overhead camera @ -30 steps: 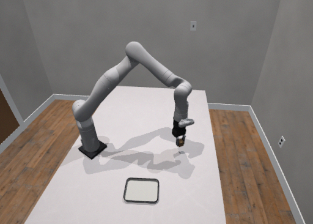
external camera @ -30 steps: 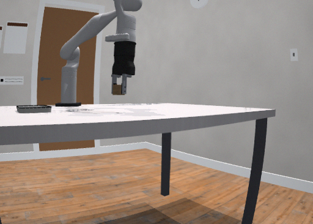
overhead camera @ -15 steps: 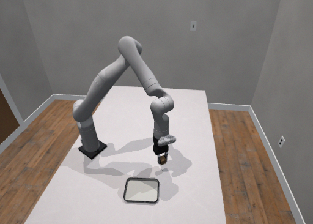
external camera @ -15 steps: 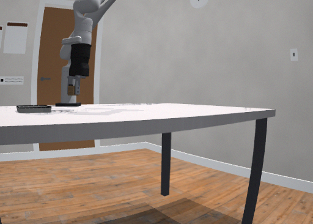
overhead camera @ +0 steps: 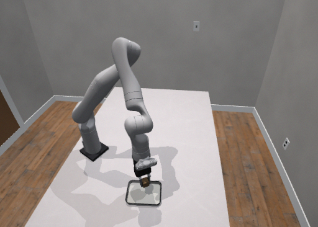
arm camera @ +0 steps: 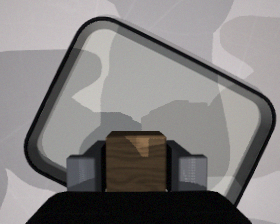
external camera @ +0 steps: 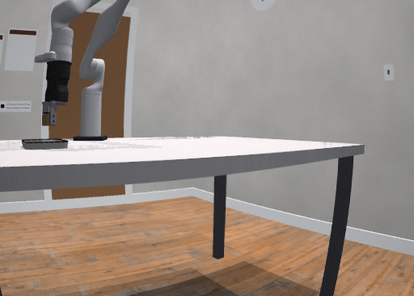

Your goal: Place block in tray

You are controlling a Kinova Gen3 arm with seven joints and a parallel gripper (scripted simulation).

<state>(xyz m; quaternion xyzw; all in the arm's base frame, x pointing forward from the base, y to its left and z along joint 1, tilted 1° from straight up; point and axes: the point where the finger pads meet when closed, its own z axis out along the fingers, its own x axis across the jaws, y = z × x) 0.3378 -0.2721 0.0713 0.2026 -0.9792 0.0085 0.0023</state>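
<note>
Now: hand 1 cm past the white tray, 2 cm to the left of it and 7 cm above it. Round my hand: brown wooden block right at my hand.
</note>
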